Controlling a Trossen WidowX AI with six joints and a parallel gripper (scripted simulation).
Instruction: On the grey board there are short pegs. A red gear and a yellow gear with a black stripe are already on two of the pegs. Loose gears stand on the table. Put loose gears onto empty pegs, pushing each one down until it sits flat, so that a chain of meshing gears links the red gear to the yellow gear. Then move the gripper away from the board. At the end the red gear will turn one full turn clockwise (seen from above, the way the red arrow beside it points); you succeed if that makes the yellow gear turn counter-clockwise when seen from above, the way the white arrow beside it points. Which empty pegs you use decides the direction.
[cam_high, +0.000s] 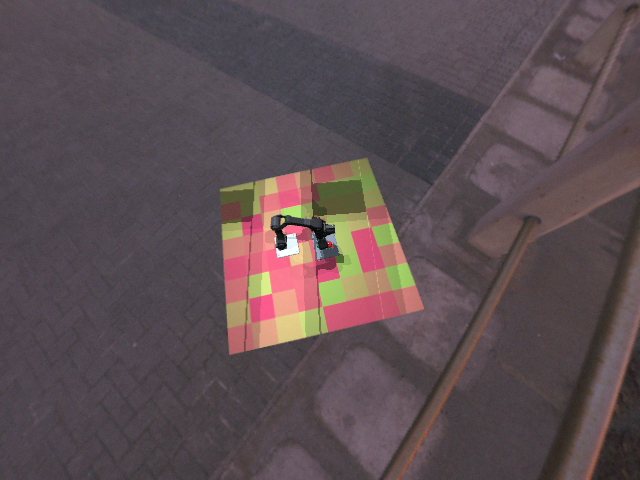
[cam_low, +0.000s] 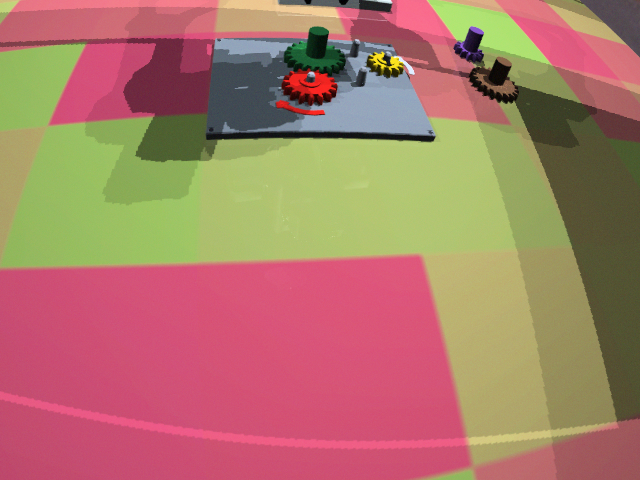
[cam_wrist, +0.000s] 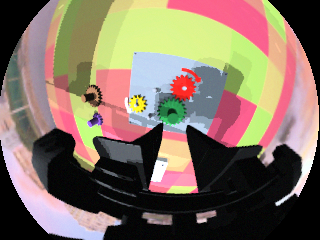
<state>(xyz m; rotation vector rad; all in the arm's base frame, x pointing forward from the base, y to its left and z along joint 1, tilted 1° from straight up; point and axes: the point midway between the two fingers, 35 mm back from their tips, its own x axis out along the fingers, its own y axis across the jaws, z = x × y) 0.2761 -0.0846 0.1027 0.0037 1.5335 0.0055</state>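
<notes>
The green gear is 60 mm below my gripper tip. Round my gripper tip: yellow gear: 80 mm to the left, 70 mm below, 10 mm ahead; then red arrow: 80 mm ahead, 70 mm below, 30 mm to the right; then red gear: 70 mm below, 50 mm ahead, 20 mm to the right.
</notes>
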